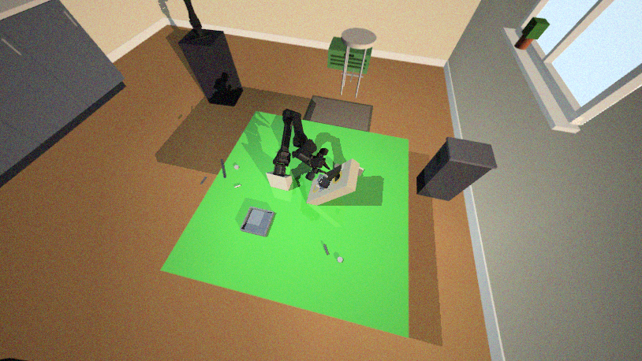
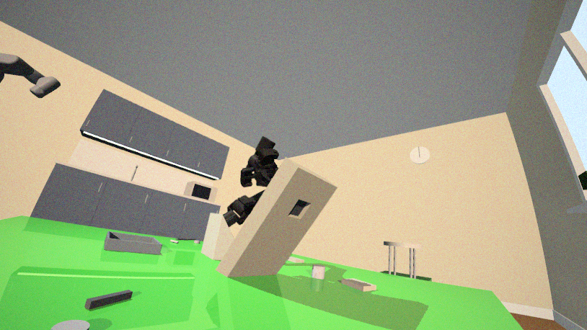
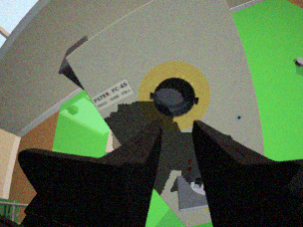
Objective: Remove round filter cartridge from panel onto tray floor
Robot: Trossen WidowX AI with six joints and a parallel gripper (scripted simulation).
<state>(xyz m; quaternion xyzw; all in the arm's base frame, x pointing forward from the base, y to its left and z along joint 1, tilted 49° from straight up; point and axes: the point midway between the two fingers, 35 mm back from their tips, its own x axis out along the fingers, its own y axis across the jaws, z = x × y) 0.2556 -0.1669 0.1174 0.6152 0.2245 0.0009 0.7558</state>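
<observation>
My gripper tip is 100 mm above the grey round filter cartridge and 30 mm past it. From my gripper tip the other things lie so: beige service panel: 120 mm below, 20 mm ahead; then grey tray: 390 mm behind, 260 mm below, 250 mm to the right.
</observation>
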